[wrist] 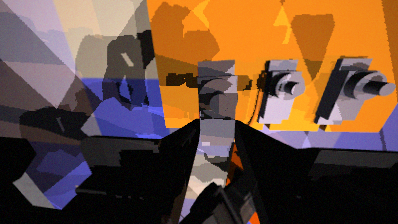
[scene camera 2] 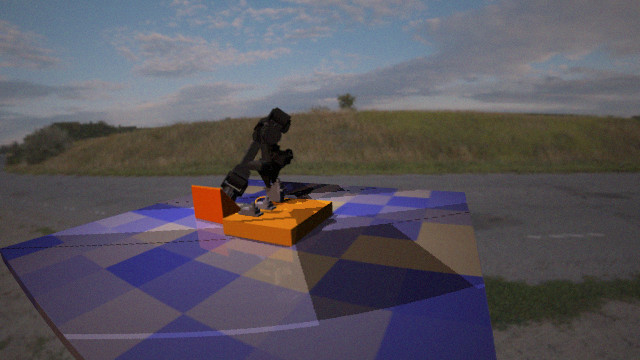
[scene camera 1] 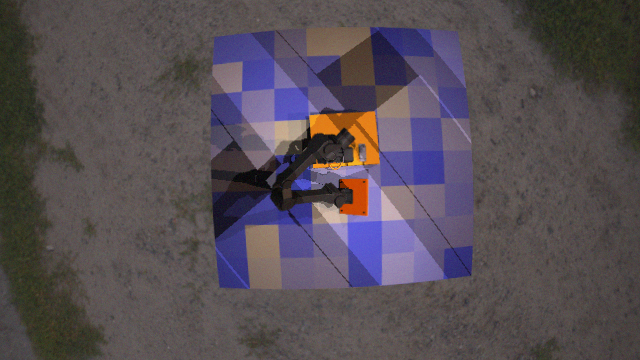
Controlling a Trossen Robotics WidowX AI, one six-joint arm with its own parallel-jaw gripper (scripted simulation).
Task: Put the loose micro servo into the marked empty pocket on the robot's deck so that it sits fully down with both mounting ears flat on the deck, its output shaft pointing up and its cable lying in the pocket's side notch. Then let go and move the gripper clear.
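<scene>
My gripper is there in the pictures, and the wrist view has my gripper in it as well. There's a grey micro servo in the pictures too, and you'd also see a deck.
</scene>
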